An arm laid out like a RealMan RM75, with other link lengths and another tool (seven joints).
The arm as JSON. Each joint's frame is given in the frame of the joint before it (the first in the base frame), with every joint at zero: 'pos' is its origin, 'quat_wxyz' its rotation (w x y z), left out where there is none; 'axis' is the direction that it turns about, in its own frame. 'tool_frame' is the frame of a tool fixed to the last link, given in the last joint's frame.
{
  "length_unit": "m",
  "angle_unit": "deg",
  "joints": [
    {
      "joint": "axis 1",
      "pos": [
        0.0,
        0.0,
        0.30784
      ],
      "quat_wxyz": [
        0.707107,
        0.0,
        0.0,
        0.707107
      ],
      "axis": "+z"
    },
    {
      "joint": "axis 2",
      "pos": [
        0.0,
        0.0,
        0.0
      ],
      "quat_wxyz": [
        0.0,
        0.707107,
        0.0,
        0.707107
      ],
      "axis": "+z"
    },
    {
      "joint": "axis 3",
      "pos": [
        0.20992,
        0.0,
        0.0
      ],
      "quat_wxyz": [
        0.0,
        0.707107,
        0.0,
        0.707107
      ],
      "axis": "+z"
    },
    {
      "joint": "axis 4",
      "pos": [
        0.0,
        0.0,
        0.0
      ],
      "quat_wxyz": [
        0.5,
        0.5,
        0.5,
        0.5
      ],
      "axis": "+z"
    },
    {
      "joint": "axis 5",
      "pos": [
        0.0,
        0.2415,
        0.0
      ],
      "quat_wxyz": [
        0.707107,
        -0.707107,
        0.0,
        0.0
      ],
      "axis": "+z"
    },
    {
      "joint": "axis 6",
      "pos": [
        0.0,
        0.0,
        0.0
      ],
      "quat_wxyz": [
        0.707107,
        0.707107,
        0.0,
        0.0
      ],
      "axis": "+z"
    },
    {
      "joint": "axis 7",
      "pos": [
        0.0,
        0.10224,
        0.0
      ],
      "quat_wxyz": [
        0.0,
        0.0,
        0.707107,
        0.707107
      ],
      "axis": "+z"
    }
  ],
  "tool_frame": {
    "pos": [
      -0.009,
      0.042,
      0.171
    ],
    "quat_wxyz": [
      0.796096,
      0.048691,
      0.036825,
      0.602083
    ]
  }
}
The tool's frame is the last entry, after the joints.
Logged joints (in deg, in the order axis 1, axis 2, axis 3, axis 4, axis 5, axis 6, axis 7), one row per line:
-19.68, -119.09, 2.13, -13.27, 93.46, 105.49, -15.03
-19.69, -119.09, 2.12, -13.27, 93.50, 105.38, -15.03
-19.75, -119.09, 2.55, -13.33, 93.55, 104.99, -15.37
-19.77, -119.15, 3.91, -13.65, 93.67, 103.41, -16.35
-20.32, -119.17, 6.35, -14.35, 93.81, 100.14, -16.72
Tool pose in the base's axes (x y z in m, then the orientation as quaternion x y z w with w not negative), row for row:
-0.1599, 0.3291, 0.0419, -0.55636, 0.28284, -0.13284, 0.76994
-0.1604, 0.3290, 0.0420, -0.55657, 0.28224, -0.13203, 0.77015
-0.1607, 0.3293, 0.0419, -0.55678, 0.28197, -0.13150, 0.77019
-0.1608, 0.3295, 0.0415, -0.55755, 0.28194, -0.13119, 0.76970
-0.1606, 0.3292, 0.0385, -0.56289, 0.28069, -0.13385, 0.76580
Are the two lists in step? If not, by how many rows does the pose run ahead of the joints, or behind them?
The pose runs 2 rows behind the joints: the pose in row i belongs to the joints in row i - 2.
